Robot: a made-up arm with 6 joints.
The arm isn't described. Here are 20 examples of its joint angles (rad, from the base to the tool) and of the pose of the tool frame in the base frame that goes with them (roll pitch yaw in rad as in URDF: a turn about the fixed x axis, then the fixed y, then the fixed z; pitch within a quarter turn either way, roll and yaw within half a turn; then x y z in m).
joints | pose
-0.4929 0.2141 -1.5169 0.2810 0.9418 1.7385 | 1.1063 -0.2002 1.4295 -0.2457 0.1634 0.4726
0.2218 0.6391 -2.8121 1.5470 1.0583 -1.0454 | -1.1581 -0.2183 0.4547 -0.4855 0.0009 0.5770
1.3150 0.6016 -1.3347 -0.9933 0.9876 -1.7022 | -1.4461 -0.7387 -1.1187 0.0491 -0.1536 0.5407
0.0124 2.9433 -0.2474 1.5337 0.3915 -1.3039 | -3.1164 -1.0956 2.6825 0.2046 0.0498 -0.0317
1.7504 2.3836 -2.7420 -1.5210 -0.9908 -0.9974 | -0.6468 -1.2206 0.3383 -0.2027 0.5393 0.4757
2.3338 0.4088 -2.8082 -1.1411 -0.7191 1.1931 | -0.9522 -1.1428 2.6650 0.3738 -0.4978 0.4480
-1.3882 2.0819 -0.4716 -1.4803 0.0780 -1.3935 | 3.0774 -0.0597 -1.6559 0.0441 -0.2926 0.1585
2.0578 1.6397 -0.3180 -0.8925 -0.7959 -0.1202 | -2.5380 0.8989 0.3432 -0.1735 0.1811 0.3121
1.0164 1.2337 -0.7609 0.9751 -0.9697 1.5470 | 1.2366 -0.8517 2.0685 0.1562 0.0923 0.5079
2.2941 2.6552 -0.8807 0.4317 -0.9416 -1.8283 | -2.3313 -0.2380 0.4708 -0.2955 0.3977 -0.0047
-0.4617 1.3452 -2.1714 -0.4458 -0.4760 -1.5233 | -0.1451 -0.2601 -2.3454 0.0817 -0.0135 0.8004
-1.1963 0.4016 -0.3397 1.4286 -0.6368 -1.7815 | -1.2391 1.2439 -3.0852 -0.1088 0.0784 0.3558
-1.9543 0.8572 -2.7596 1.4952 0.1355 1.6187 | 0.1229 0.4122 1.1566 0.1555 0.3404 0.7299
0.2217 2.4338 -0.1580 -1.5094 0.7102 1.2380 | -2.6238 -0.8167 -2.6398 0.2410 -0.0281 0.1160
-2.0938 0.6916 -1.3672 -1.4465 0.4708 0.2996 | -0.7803 0.6279 2.5716 0.0035 0.1176 0.6225
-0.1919 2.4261 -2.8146 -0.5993 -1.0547 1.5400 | -0.0595 0.5237 1.0402 0.5314 -0.0416 0.5374
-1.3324 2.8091 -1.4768 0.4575 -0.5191 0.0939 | 2.8446 0.7794 1.0950 0.1132 -0.5801 -0.0574
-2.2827 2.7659 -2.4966 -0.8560 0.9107 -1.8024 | -3.0213 -0.8960 2.9827 -0.4897 -0.4546 0.1090
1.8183 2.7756 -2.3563 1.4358 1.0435 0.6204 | 1.9778 -0.8063 -2.0976 -0.2623 0.6062 0.1224
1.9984 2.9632 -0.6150 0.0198 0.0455 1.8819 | -2.4334 0.2192 -2.9639 -0.1096 0.2402 -0.1169
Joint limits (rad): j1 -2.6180..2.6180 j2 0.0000..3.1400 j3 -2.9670..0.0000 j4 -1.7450..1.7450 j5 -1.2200..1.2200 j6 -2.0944..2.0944
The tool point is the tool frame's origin. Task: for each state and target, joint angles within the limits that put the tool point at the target. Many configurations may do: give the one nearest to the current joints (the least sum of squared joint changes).
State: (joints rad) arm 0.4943 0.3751 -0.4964 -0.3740 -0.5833 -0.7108
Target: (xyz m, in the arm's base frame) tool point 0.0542 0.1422 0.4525
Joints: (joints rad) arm 0.9283 1.1547 -0.5211 -0.5745 -0.6740 -0.7108
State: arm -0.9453 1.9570 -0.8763 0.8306 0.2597 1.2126
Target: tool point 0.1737 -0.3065 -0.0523
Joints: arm -1.1047 2.7000 -0.7981 0.8178 0.1935 1.2126
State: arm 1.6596 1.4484 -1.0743 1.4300 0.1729 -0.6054
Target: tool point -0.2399 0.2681 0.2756
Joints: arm 2.1924 1.8543 -0.8297 1.4073 0.3238 -0.6054
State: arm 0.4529 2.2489 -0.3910 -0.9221 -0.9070 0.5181
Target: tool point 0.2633 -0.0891 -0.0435
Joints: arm -0.4825 2.7934 -0.3163 -0.7484 -0.5419 0.5181
